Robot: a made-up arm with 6 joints.
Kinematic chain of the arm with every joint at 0, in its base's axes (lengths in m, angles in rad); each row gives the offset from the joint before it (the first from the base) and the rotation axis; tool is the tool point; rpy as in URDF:
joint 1: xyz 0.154 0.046 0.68 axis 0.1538 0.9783 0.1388
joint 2: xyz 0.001 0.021 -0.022 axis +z
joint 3: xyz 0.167 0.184 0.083 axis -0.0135 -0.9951 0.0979
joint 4: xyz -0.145 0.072 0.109 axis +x
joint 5: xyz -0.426 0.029 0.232 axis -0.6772 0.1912 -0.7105
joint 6: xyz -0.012 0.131 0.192 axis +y
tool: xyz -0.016 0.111 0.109 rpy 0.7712 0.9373 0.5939
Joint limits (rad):
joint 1: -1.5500..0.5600
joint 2: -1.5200..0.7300
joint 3: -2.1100..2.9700
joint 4: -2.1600..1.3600
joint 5: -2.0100..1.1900
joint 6: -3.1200..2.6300
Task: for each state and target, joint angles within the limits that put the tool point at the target. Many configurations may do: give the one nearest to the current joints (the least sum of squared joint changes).
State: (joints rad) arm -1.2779 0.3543 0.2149 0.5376 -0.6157 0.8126
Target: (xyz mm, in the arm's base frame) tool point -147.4 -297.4 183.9
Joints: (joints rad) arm -1.4323 0.3438 0.6410 0.9649 -0.7190 0.8715
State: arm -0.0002 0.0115 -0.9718 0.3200 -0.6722 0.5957
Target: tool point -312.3 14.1 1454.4
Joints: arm -0.3300 0.0256 -0.4736 0.7361 -0.9087 0.5516
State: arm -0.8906 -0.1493 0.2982 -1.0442 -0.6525 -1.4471
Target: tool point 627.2 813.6 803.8
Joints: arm -1.2035 -0.9477 0.3669 -1.2678 -0.1157 -1.6705
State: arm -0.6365 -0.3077 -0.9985 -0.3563 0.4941 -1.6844
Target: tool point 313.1 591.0 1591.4
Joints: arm -0.5535 -0.4298 -1.1956 -0.2579 0.3133 -1.6031
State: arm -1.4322 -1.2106 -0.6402 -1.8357 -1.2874 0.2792
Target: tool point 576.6 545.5 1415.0
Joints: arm -0.8329 -1.5200 -0.3237 -2.1600 -1.6721 0.4858
